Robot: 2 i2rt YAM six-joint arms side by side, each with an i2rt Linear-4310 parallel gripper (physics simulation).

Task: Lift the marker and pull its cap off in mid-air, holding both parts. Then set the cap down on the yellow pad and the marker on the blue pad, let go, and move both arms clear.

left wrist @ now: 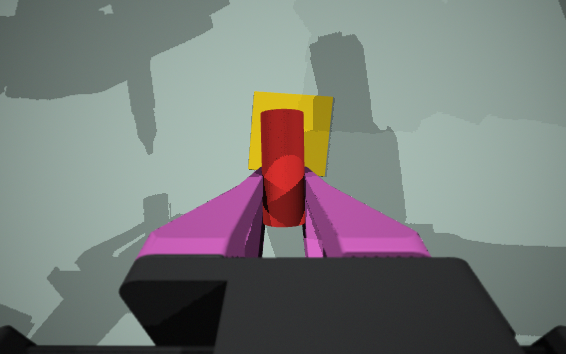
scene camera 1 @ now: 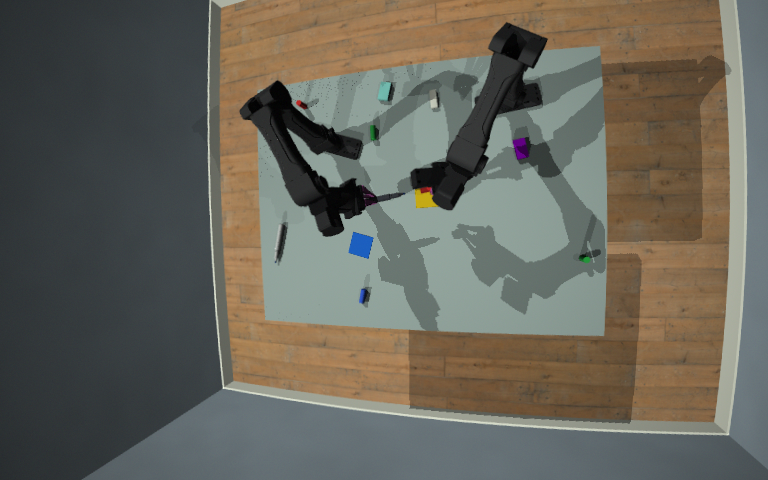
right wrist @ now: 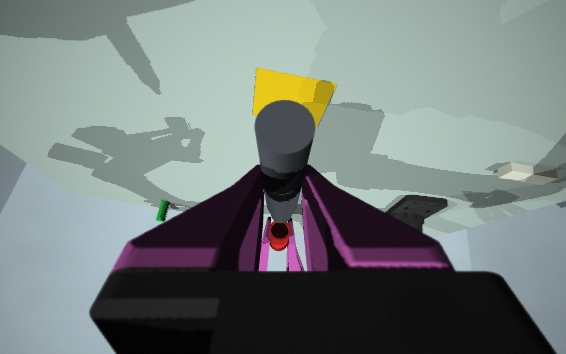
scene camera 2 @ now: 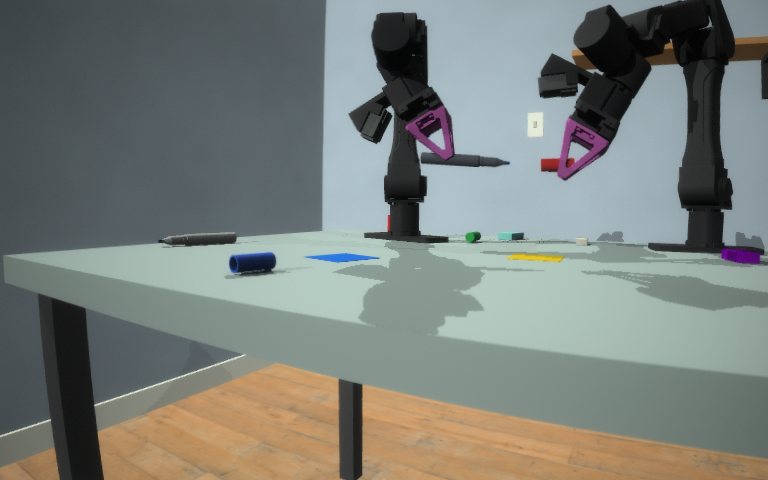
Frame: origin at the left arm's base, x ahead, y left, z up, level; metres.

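Seen in the pictures: left gripper, fingertip midpoint: (left wrist: 283, 176) (scene camera 1: 431, 189) (scene camera 2: 561, 177); right gripper, fingertip midpoint: (scene camera 1: 375, 199) (right wrist: 283, 176) (scene camera 2: 450, 159); left arm's base, link origin: (scene camera 1: 507, 101) (right wrist: 404, 213) (scene camera 2: 704, 251); right arm's base, link origin: (scene camera 1: 334, 143) (scene camera 2: 404, 239).
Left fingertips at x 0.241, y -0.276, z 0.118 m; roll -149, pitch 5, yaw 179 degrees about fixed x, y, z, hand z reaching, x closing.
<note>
Pixels of each thing's middle, then the offset from my left fingertips to it.
- dark grey marker, body centre: (right wrist: 282, 192) (scene camera 2: 465, 160) (scene camera 1: 382, 198) dx -0.001, dy -0.144, dz +0.025 m
- red cap, body centre: (left wrist: 284, 168) (right wrist: 280, 235) (scene camera 2: 557, 165) (scene camera 1: 428, 188) dx -0.002, dy -0.005, dz +0.018 m
- yellow pad, body centre: (left wrist: 289, 133) (right wrist: 290, 100) (scene camera 2: 536, 257) (scene camera 1: 426, 195) dx +0.005, dy -0.032, dz -0.118 m
- blue pad, body centre: (scene camera 2: 342, 257) (scene camera 1: 360, 245) dx +0.127, dy -0.289, dz -0.118 m
- blue cap, body centre: (scene camera 2: 252, 263) (scene camera 1: 362, 295) dx +0.303, dy -0.310, dz -0.108 m
- green cylinder, body centre: (scene camera 2: 473, 237) (scene camera 1: 373, 132) dx -0.241, dy -0.170, dz -0.108 m
- teal block, body centre: (scene camera 2: 511, 235) (scene camera 1: 384, 91) dx -0.373, dy -0.106, dz -0.111 m
- whitish block, body centre: (right wrist: 526, 173) (scene camera 2: 582, 241) (scene camera 1: 433, 99) dx -0.303, dy +0.049, dz -0.112 m
- purple block, body centre: (scene camera 2: 740, 255) (scene camera 1: 520, 148) dx -0.082, dy +0.285, dz -0.111 m
The dark grey marker (scene camera 1: 390, 196) (scene camera 2: 464, 160) (right wrist: 285, 127) is uncapped and roughly level in mid-air, its tip towards the cap. My right gripper (scene camera 2: 448, 155) (right wrist: 283, 176) is shut on its body. The red cap (scene camera 1: 425, 190) (scene camera 2: 549, 164) (left wrist: 282, 135) is apart from the marker, with a gap between them. My left gripper (scene camera 2: 564, 174) (left wrist: 283, 176) is shut on the cap, high above the table near the yellow pad (scene camera 1: 424, 202) (scene camera 2: 538, 258) (left wrist: 260, 102) (right wrist: 275, 82). The blue pad (scene camera 1: 360, 245) (scene camera 2: 342, 257) lies flat, to the left of the yellow one in both scene views.
Another grey marker (scene camera 1: 279, 242) (scene camera 2: 201, 238) lies at the left. A blue cap (scene camera 1: 363, 296) (scene camera 2: 253, 262) lies near the blue pad. A green cylinder (scene camera 1: 373, 133) (scene camera 2: 472, 236), teal block (scene camera 1: 385, 91) (scene camera 2: 510, 235), whitish block (scene camera 1: 434, 99) and purple block (scene camera 1: 521, 148) (scene camera 2: 740, 255) stand around the arms.
</note>
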